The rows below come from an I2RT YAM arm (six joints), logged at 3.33 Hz.
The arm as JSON. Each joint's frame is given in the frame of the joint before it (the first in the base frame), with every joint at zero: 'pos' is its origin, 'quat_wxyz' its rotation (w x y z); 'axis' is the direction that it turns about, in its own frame. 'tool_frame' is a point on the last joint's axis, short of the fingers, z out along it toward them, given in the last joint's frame.
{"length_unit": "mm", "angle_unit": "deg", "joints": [
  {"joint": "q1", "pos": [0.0, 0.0, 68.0], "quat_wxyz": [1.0, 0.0, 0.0, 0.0], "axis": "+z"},
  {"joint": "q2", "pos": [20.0, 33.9, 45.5], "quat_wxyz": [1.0, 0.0, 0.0, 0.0], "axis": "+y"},
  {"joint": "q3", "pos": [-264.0, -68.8, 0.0], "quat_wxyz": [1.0, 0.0, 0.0, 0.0], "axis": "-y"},
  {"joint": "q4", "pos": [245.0, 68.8, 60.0], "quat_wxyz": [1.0, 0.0, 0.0, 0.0], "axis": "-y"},
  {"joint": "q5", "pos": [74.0, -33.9, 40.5], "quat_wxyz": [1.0, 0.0, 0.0, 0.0], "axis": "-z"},
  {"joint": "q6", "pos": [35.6, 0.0, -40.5], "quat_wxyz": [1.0, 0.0, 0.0, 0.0], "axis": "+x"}
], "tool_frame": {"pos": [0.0, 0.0, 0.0], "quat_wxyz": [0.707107, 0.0, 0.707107, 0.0]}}
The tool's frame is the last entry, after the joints.
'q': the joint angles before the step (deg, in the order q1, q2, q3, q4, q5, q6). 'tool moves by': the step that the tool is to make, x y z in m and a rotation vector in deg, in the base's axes. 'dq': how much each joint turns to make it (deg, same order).
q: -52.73, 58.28, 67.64, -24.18, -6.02, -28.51
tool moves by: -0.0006, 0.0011, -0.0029, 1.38, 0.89, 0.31
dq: -0.01, -0.07, 0.00, -1.70, -0.34, 0.04
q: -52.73, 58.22, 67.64, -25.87, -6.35, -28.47
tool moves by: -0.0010, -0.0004, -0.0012, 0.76, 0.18, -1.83
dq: 0.00, -0.01, -0.01, -0.64, 1.66, 0.83
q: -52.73, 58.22, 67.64, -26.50, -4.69, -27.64
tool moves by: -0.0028, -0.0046, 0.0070, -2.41, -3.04, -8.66
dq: 0.01, 0.00, 0.00, 3.80, 8.11, 3.19
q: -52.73, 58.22, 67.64, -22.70, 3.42, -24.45
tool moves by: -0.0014, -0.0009, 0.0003, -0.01, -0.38, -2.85
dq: 0.01, -0.02, -0.01, 0.16, 2.71, 0.94
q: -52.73, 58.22, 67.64, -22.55, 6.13, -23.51
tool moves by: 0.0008, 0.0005, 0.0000, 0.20, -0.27, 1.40
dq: 0.02, 0.00, 0.00, 0.00, -1.42, 0.01
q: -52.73, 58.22, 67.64, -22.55, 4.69, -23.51
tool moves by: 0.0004, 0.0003, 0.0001, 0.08, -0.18, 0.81
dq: 0.00, -0.01, 0.00, 0.03, -0.84, 0.00
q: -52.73, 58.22, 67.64, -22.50, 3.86, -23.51
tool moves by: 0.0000, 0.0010, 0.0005, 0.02, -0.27, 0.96
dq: 0.00, -0.16, -0.01, -0.01, -0.99, 0.00
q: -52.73, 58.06, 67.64, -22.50, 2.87, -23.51
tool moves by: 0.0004, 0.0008, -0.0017, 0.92, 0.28, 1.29
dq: -0.01, -0.01, -0.01, -0.90, -1.34, 0.03
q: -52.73, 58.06, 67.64, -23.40, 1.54, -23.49
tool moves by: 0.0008, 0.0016, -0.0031, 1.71, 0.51, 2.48
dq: 0.00, 0.00, 0.00, -1.67, -2.55, -0.02
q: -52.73, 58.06, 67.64, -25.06, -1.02, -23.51
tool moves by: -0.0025, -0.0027, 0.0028, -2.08, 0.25, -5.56
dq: -0.02, 0.00, 0.00, 1.51, 5.73, 0.00
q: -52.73, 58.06, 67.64, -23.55, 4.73, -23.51
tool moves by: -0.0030, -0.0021, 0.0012, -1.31, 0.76, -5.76
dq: 0.00, 0.01, 0.01, 0.59, 5.92, 0.00
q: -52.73, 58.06, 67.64, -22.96, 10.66, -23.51
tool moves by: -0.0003, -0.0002, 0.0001, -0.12, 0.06, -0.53
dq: -0.01, 0.00, -0.01, 0.06, 0.53, 0.00
